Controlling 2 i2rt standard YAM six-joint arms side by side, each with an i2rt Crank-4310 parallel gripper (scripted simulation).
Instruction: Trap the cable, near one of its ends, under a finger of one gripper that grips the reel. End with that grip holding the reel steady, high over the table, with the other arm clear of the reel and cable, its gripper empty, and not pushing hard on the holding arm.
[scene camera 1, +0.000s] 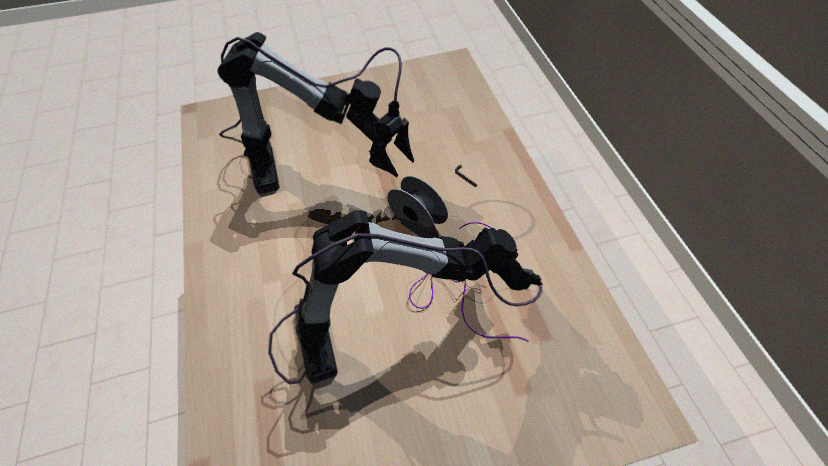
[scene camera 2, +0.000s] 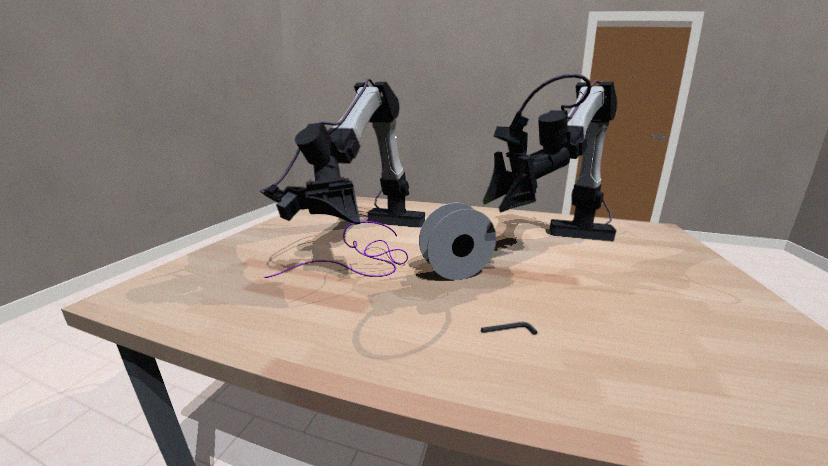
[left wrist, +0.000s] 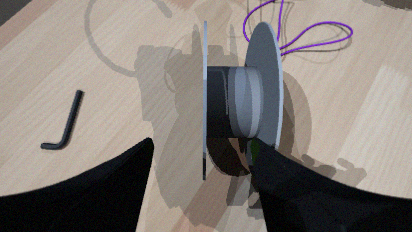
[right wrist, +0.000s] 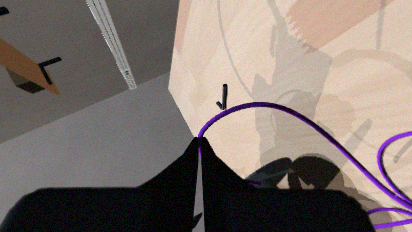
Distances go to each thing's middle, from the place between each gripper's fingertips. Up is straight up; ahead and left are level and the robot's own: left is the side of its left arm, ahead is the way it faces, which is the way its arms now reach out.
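Labels:
My right hand (scene camera 2: 357, 223) is 130 mm past the grey reel (scene camera 2: 458, 241), 70 mm above it and 200 mm to the right of it. As for my left hand (scene camera 2: 491, 206), the reel is 80 mm to the right of it, 10 mm ahead of it and 90 mm below it.

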